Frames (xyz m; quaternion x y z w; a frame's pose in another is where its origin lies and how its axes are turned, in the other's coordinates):
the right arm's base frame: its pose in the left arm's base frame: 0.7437 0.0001 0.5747 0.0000 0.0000 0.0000 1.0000
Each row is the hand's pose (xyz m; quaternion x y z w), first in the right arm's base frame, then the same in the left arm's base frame.
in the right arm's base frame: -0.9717 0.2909 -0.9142 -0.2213 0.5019 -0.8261 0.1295
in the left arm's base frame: -0.2280 0.2910 -0.3395 -0.2213 0.5019 -0.8261 0.1295
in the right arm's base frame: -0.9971 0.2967 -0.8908 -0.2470 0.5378 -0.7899 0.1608
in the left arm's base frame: -0.2534 0.2968 -0.3161 -0.2470 0.5378 -0.7899 0.1608
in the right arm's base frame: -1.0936 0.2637 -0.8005 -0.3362 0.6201 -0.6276 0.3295
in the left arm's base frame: -0.3499 0.2638 -0.2258 -0.3362 0.6201 -0.6276 0.3295
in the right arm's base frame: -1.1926 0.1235 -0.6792 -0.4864 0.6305 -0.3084 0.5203
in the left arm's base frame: -0.4489 0.1236 -0.1045 -0.4864 0.6305 -0.3084 0.5203
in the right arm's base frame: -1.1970 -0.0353 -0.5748 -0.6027 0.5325 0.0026 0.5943
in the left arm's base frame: -0.4533 -0.0352 -0.0001 -0.6027 0.5325 0.0026 0.5943
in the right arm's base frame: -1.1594 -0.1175 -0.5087 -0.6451 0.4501 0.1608 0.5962
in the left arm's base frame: -0.4157 -0.1174 0.0660 -0.6451 0.4501 0.1608 0.5962
